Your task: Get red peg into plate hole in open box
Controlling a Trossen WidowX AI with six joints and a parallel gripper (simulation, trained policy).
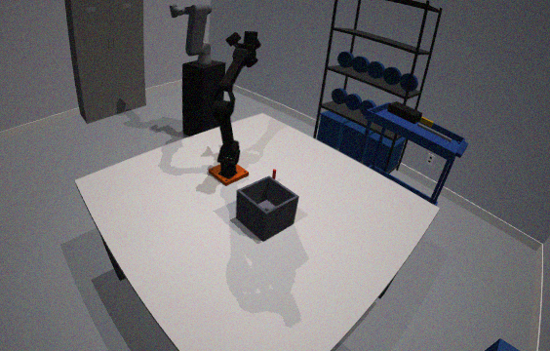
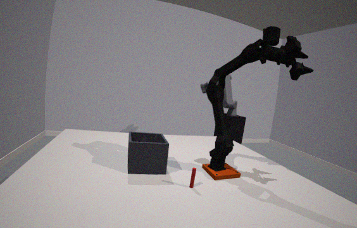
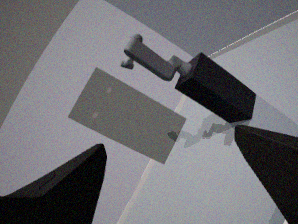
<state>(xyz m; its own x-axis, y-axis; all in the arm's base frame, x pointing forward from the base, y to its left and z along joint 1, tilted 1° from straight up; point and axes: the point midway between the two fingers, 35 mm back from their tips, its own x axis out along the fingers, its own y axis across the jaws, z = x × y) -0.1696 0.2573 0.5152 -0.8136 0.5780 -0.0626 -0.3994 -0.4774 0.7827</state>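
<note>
My gripper tip is 50 cm above the red peg, 39 cm short of it and 19 cm to the left of it. Round my gripper tip: plate 50 cm ahead, 49 cm below, 41 cm to the right.
</note>
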